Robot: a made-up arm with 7 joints.
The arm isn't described. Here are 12 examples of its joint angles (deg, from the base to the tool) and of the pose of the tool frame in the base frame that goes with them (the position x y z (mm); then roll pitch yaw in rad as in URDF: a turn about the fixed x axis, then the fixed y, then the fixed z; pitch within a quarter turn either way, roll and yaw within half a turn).
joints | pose
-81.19 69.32 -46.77 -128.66 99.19 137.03 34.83 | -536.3 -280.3 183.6 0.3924 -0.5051 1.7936
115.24 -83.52 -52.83 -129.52 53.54 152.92 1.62 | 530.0 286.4 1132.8 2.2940 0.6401 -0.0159
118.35 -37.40 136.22 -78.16 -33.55 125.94 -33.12 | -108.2 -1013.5 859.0 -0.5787 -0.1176 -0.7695
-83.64 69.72 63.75 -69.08 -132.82 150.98 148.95 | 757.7 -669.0 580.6 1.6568 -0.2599 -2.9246
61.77 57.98 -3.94 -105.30 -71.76 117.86 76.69 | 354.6 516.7 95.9 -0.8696 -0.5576 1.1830
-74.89 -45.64 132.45 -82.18 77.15 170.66 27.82 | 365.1 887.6 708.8 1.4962 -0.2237 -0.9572
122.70 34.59 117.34 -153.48 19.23 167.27 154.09 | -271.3 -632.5 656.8 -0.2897 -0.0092 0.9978
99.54 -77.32 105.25 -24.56 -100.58 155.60 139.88 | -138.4 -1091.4 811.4 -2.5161 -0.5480 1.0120
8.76 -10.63 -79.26 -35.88 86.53 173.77 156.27 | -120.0 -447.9 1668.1 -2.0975 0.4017 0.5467
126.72 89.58 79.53 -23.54 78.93 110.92 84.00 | -807.7 651.3 628.8 -2.1218 0.6889 -1.5983
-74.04 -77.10 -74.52 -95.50 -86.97 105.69 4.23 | -885.6 113.0 991.0 0.3755 -1.0365 -3.0653
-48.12 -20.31 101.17 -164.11 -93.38 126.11 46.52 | 342.5 242.9 372.2 -0.8183 0.1169 1.6555
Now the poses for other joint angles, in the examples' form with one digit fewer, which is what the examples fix.
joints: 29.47 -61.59 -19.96 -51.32 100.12 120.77 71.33
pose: -377 -470 1587 2.791 0.144 0.122
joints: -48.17 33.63 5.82 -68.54 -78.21 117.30 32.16
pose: 691 -717 864 -1.225 -0.839 0.059
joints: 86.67 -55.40 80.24 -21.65 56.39 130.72 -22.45
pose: -310 -818 1336 -1.686 -1.011 -0.223
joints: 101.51 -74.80 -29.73 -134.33 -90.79 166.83 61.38
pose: 301 268 1276 3.010 -0.687 -1.498
